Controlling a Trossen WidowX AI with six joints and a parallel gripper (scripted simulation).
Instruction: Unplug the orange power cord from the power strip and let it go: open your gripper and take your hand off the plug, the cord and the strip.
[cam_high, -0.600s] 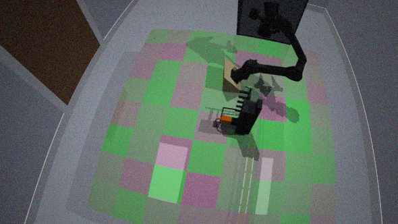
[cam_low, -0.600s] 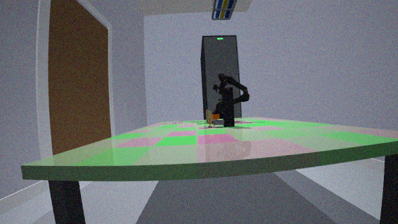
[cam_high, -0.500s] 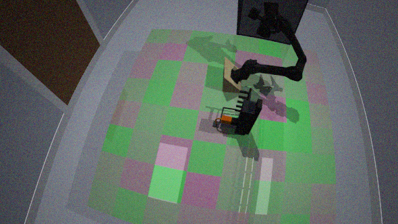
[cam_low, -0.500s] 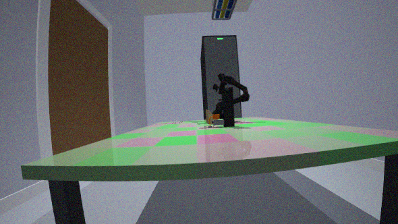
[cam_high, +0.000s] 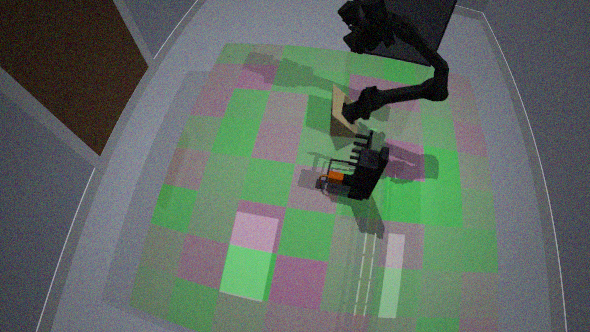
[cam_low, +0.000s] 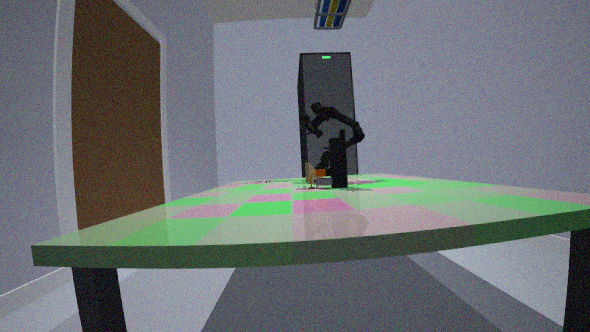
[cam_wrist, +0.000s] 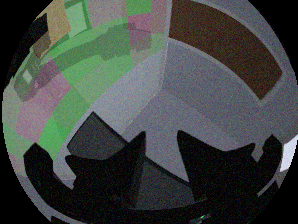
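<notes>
My gripper tip is now 44 cm short of the orange plug, 7 cm to the right of it and 27 cm above it.
</notes>
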